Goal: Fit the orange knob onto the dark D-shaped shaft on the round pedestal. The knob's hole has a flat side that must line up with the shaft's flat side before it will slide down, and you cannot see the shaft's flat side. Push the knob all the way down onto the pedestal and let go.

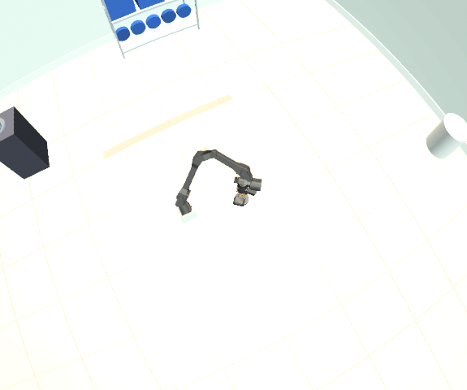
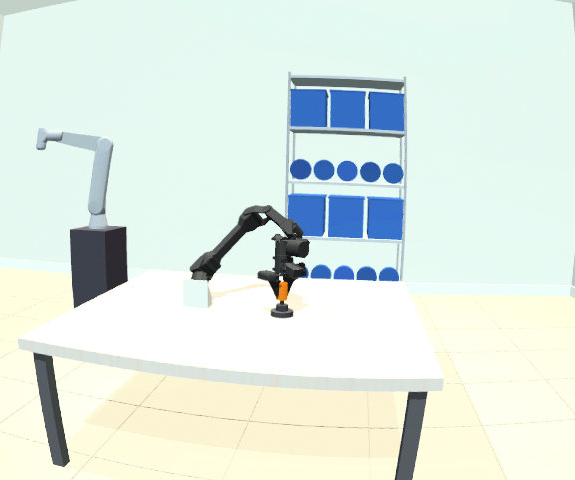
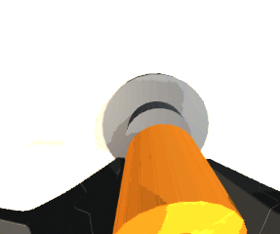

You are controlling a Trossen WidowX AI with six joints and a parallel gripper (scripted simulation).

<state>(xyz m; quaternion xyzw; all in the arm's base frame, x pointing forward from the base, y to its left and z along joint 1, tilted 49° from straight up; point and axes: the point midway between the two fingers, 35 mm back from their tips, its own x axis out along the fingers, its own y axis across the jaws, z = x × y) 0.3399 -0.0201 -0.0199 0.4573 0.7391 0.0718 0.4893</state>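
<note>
Right now my gripper tip is 2 cm below the orange knob. Also, from my gripper tip: pedestal 4 cm below.
</note>
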